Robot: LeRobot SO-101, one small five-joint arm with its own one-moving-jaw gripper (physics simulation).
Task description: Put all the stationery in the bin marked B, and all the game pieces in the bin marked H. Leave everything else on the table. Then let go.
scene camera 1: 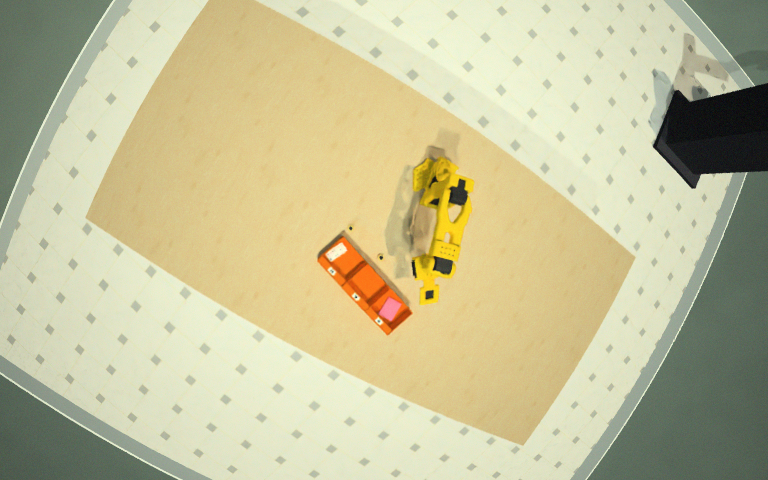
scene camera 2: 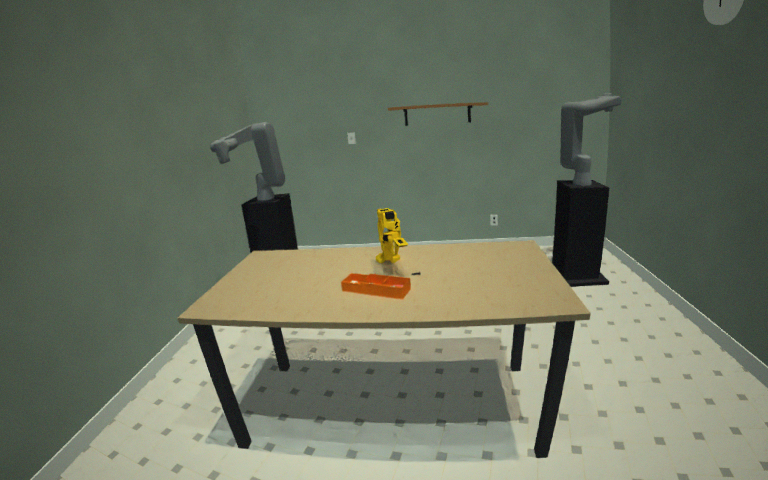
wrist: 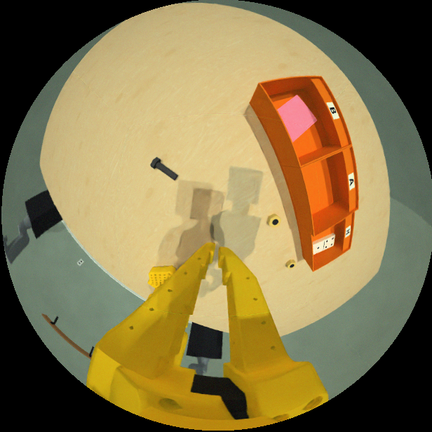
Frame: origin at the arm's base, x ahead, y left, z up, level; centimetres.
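Seen in the pictures: hand, its tool point: [scene camera 1: 420, 266] [scene camera 2: 395, 255]; arm's base, origin of its link: [scene camera 1: 428, 187] [scene camera 2: 387, 261].
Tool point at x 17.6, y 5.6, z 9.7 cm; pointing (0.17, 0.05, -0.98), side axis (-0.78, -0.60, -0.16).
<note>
Offsets run from my tool point to a thing's middle.
An orange three-bin tray @[dx +11.2, dy -7.2, dz -7.4 cm] [scene camera 1: 367, 308] [scene camera 2: 373, 288] [wrist: 287, 172] stands on the table, with labels B, A and H. A pink square pad @[dx +13.3, dy +1.4, dz -8.5 cm] [scene camera 1: 390, 309] [wrist: 298, 117], like sticky notes, lies in the bin marked B. A white domino @[dx +7.5, dy -17.4, dz -8.7 cm] [scene camera 1: 336, 251] [wrist: 324, 244] with black pips lies in the bin marked H. The middle bin A holds no object. My gripper [wrist: 216, 246] is shut and empty, its tips together above the table, beside the tray and touching nothing. In the scene camera 1 view its tips are hidden under the yellow wrist.
A dark bolt @[dx -1.8, dy +7.7, dz -9.2 cm] [scene camera 2: 416, 273] [wrist: 164, 169] lies on the table beyond the gripper tips. Two brass-coloured nuts with dark holes, one @[dx +3.3, dy -7.1, dz -9.3 cm] [scene camera 1: 380, 256] [wrist: 274, 221] nearer the middle bin and another @[dx +0.8, dy -17.2, dz -9.3 cm] [scene camera 1: 350, 228] [wrist: 291, 265] by bin H, lie beside the tray's long wall.
</note>
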